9 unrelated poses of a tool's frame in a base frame.
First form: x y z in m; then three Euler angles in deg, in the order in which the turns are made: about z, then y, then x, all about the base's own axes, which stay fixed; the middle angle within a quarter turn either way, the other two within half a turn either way.
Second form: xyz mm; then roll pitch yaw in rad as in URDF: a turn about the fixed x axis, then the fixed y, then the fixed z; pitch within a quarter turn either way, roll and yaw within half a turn. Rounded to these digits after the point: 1 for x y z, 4 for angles.
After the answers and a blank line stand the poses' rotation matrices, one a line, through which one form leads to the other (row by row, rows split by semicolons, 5 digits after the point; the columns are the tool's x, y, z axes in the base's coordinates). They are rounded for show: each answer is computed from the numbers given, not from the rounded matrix.
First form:
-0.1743 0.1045 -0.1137 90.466 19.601 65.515
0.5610 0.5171 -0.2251 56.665 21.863 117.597
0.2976 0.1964 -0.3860 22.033 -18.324 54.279
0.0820 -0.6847 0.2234 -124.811 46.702 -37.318
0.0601 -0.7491 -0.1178 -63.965 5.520 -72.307
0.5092 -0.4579 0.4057 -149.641 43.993 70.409
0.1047 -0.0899 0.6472 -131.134 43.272 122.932
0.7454 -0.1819 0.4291 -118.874 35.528 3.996
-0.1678 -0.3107 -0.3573 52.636 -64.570 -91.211
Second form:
-174.3 104.5 -113.7 0.3252 -1.1461 1.5894
561.0 517.1 -225.1 2.4684 -0.9885 -0.3833
297.6 196.4 -386.0 0.8896 -0.4946 -0.0200
82.0 -684.7 223.4 -0.2325 -0.9758 -2.3441
60.1 -749.1 -117.8 -0.9732 -1.0032 -0.6221
509.2 -457.9 405.7 -1.3172 0.2788 -2.2727
104.7 -89.9 647.2 -2.5405 1.0702 3.0770
745.4 -181.9 429.1 -0.5880 -0.2207 -1.9853
-167.8 -310.7 -357.3 -1.5861 0.9377 1.1147

-0.00766 -0.94202 0.33547; 0.41196 -0.30866 -0.85733; 0.91117 0.13163 0.39044
0.51001 -0.77538 0.37239; -0.20567 -0.53029 -0.82249; 0.83522 0.34289 -0.42993
0.87996 -0.35612 -0.31439; -0.01758 0.63695 -0.77070; 0.47471 0.68372 0.55423
-0.39150 0.56306 0.72780; -0.40108 -0.81626 0.41575; 0.82817 -0.12914 0.54540
0.43688 0.89436 0.09619; -0.31330 0.05105 0.94828; 0.84319 -0.44443 0.30251
-0.62077 0.36361 0.69457; -0.73410 0.04140 -0.67778; -0.27520 -0.93063 0.24123
-0.47897 0.54839 0.68546; 0.03100 0.79094 -0.61111; -0.87729 -0.27145 -0.39583
-0.39299 0.71266 0.58110; -0.89311 -0.44625 -0.05671; 0.21890 -0.54127 0.81185
0.26060 -0.34129 -0.90311; 0.53116 -0.73045 0.42931; -0.80620 -0.59157 -0.00908

